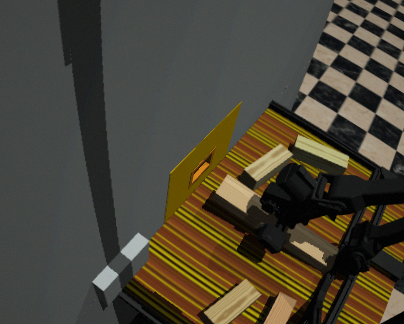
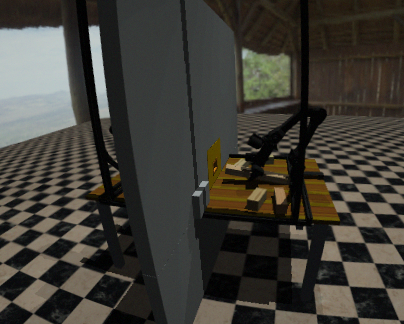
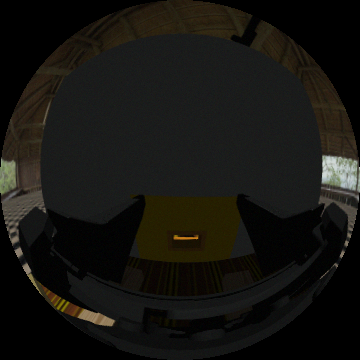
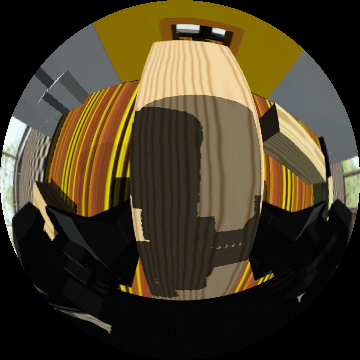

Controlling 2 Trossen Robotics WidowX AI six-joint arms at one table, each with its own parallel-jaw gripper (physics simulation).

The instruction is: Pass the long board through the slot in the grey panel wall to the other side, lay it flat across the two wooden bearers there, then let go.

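Seen in the pictures: left gripper, fingertip midpoint: [image 3: 192,199]; right gripper, fingertip midpoint: [image 1: 260,222] [image 2: 249,178] [image 4: 192,194]; left arm's base, origin of the base link: [image 4: 204,34]; right arm's base, origin of the base link: [image 1: 347,265].
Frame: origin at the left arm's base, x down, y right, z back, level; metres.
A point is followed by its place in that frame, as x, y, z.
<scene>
The long board [image 1: 234,191] {-0.066, 0.042, -0.580} [image 4: 200,70] {-0.063, 0.039, -0.599} is pale wood and level, on the right arm's side of the grey panel wall [image 1: 150,75] {-0.481, 0.251, -0.482} [image 2: 150,100] {-0.471, 0.651, -0.482} [image 3: 180,115] {-0.369, 0.015, -0.433} [image 4: 90,57] {-0.070, 0.205, -0.482}. My right gripper [image 1: 274,219] [image 4: 192,194] {-0.003, 0.034, -0.666} is shut on it around its middle, low over the table. Its front end points at the orange-rimmed slot in the yellow plate [image 1: 182,192] {-0.047, 0.110, -0.484} [image 2: 213,148] {-0.164, 0.045, -0.481} [image 3: 150,215] {-0.137, -0.052, -0.431} [image 4: 280,55] and is apart from it. My left gripper [image 3: 192,199] {-0.226, 0.030, -0.279} is open and empty, facing the wall from the other side. Two dim wooden bearers [image 3: 133,276] {-0.019, -0.080, -0.328} [image 3: 239,277] {-0.019, 0.157, -0.322} lie below, partly hidden by the gripper.
A wood block [image 1: 267,162] {-0.031, -0.116, -0.594} [image 4: 300,140] {-0.031, -0.090, -0.599} lies close beside the board's front part, with a greenish block [image 1: 320,152] {-0.028, -0.258, -0.700} behind. Two more blocks [image 1: 232,302] {-0.028, 0.257, -0.722} [image 2: 280,199] {-0.025, 0.289, -0.825} lie on the board's other side. A pale grey bracket [image 1: 122,262] {-0.080, 0.343, -0.501} [image 2: 200,200] {-0.052, 0.396, -0.511} stands at the wall by the table edge.
</scene>
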